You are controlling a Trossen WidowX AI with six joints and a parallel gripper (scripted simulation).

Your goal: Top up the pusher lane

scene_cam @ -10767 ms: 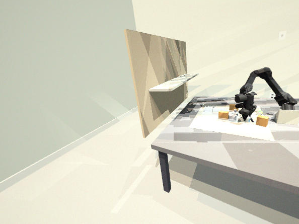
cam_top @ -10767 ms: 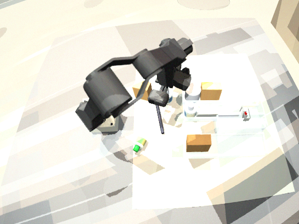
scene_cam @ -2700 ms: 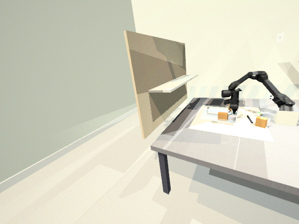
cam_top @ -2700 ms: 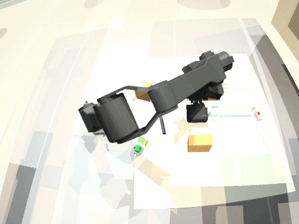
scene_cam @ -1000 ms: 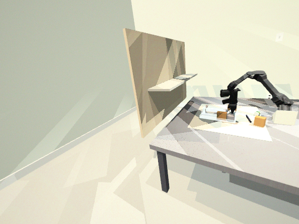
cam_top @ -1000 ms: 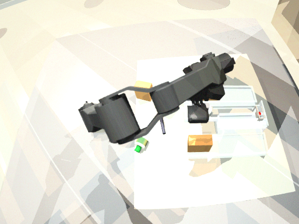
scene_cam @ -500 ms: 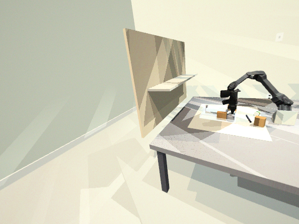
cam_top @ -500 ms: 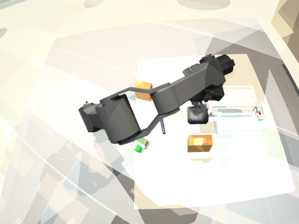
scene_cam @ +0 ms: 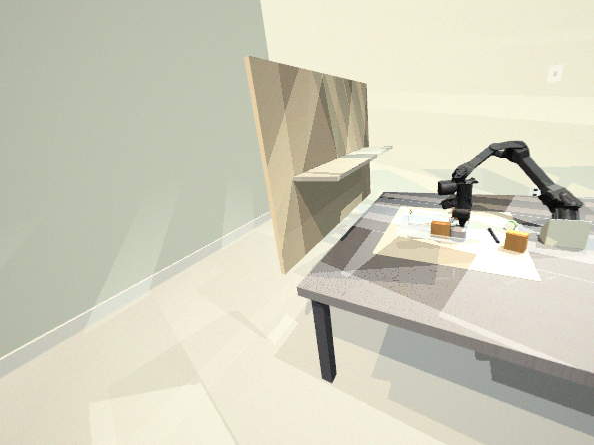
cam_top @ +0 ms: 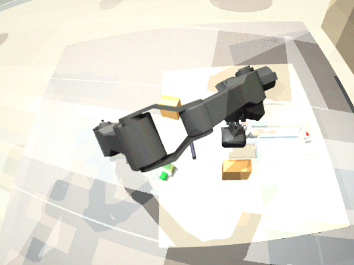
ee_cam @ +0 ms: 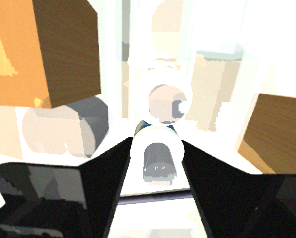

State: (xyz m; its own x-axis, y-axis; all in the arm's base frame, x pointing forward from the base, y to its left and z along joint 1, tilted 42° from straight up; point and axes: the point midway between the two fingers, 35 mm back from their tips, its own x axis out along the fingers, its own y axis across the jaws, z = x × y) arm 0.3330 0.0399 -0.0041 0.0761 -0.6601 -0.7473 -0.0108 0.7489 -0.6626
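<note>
Right now my gripper tip is 120 mm past the dark rod, 10 mm to the left of it and 30 mm above it. From my gripper tip the other things lie so: red mark: 230 mm ahead, 40 mm to the right, 30 mm above; then shelf: 500 mm ahead, 40 mm to the left, 330 mm above.
</note>
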